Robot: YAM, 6 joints.
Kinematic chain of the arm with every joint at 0, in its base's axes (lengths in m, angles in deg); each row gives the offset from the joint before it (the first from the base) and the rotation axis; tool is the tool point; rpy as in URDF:
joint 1: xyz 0 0 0.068 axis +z
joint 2: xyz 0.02 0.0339 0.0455 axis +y
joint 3: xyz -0.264 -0.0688 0 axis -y
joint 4: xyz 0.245 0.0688 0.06 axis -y
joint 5: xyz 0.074 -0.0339 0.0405 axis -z
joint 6: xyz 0.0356 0 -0.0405 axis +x
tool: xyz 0 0 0 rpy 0 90 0
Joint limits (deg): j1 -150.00..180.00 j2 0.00..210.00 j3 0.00..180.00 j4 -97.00..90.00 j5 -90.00..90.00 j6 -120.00..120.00
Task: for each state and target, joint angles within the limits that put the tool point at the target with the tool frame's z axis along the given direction. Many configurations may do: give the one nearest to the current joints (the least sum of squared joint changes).
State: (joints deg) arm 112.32 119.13 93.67 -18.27 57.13 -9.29
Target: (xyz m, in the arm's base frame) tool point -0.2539 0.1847 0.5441 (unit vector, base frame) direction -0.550 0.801 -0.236
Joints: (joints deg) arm 146.32 96.67 133.72 -51.72 21.19 -9.29
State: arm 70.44 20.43 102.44 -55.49 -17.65 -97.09
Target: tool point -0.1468 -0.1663 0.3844 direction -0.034 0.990 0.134
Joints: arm 54.16 2.98 97.22 -84.52 -37.41 -97.09
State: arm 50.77 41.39 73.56 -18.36 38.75 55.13
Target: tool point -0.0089 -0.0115 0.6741 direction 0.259 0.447 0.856
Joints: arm 56.54 56.60 120.42 -4.88 -1.74 55.13
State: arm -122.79 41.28 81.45 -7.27 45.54 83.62
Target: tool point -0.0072 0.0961 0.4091 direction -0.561 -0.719 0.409
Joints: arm -96.00 0.12 63.48 -35.50 28.89 83.62
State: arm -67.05 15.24 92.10 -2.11 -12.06 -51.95
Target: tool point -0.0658 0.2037 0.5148 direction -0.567 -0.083 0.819
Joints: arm -77.56 10.47 79.49 23.85 34.88 -51.95
